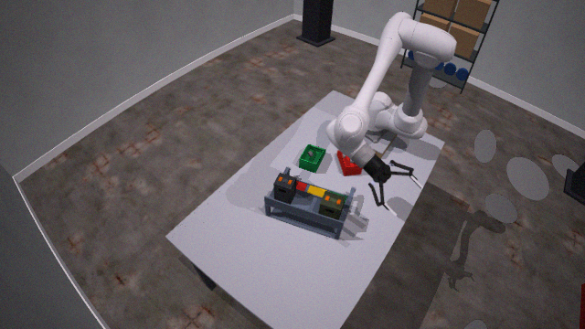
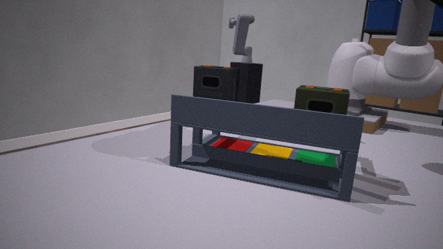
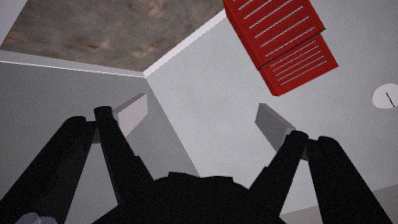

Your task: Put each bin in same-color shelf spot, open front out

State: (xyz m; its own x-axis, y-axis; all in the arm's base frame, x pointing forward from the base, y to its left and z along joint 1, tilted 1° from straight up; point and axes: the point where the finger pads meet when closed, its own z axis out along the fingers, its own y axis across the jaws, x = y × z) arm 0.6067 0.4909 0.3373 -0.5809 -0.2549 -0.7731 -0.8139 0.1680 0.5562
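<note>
Now: hand 440 mm to the left of the red bin, 340 mm above it and 300 mm past it. Round my hand: olive box (280 mm to the right, 230 mm below, 90 mm ahead); green bin (610 mm to the right, 340 mm below, 180 mm behind); dark grey box (490 mm to the right, 220 mm below, 170 mm ahead).
</note>
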